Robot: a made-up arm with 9 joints.
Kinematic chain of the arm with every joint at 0, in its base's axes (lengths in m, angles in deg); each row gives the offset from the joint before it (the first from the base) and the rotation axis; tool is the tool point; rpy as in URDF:
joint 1: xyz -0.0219 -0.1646 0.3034 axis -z
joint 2: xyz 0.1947 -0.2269 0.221 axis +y
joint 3: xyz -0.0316 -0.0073 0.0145 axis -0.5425 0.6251 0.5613
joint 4: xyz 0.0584 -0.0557 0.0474 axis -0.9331 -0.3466 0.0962
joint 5: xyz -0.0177 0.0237 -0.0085 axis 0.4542 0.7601 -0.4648
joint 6: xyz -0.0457 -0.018 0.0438 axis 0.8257 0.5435 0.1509
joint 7: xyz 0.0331 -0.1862 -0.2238 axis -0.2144 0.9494 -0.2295
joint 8: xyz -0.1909 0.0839 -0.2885 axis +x
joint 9: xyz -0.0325 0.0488 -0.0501 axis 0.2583 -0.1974 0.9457
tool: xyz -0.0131 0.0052 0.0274 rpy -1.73 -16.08 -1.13
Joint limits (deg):
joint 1: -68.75..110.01
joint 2: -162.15..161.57
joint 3: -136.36..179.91
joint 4: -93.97..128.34
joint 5: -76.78..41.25
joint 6: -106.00..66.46
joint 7: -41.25..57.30
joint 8: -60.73..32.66
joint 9: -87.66..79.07
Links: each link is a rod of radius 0.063 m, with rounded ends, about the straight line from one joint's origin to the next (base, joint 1, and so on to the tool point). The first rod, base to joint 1, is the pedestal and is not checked.
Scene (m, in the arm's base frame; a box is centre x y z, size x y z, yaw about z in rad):
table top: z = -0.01
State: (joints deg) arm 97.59 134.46 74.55 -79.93 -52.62 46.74 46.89 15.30 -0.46
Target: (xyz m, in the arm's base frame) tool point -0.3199 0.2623 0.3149
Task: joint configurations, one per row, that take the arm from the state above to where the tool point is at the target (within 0.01 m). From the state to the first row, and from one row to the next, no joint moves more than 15 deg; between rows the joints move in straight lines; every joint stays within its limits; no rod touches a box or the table.
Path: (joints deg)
1: 100.07 129.82 73.45 -68.01 -57.45 33.42 35.87 8.88 0.13
2: 102.56 125.18 72.35 -56.09 -62.28 20.10 24.86 2.46 0.72
3: 105.04 120.54 71.25 -44.17 -67.12 6.78 13.84 -3.96 1.30
4: 107.53 115.90 70.15 -32.26 -71.95 -6.55 2.82 -10.38 1.89
5: 110.01 111.26 69.04 -20.34 -76.78 -19.87 -8.19 -16.80 2.48

